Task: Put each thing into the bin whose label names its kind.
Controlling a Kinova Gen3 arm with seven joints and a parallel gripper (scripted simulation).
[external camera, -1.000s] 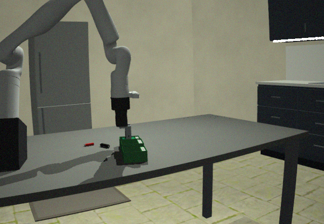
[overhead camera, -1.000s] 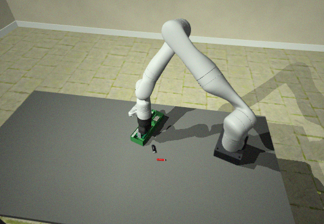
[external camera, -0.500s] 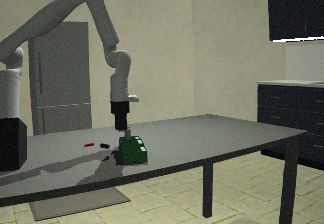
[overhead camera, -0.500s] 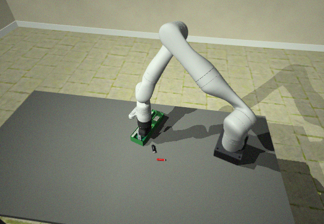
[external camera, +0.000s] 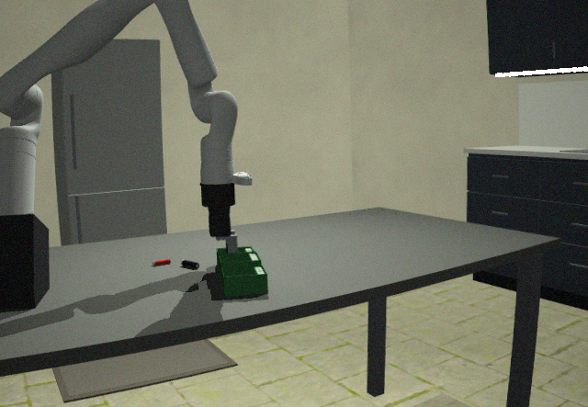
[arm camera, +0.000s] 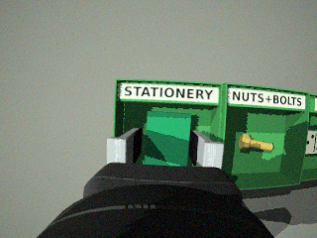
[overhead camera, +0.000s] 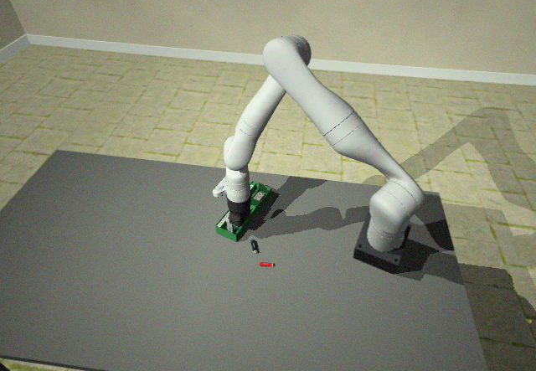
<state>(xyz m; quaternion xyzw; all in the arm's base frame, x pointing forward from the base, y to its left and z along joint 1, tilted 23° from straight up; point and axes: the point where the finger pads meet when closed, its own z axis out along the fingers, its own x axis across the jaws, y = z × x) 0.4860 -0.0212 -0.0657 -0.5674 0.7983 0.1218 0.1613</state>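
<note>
The green block lies 20 mm below my hand. The rest, counted from my hand: green three-compartment bin 20 mm behind, 80 mm to the right, 10 mm below; then black battery 80 mm behind, 60 mm to the left, 30 mm below; then brass bolt 30 mm behind, 80 mm to the right, 20 mm below.
</note>
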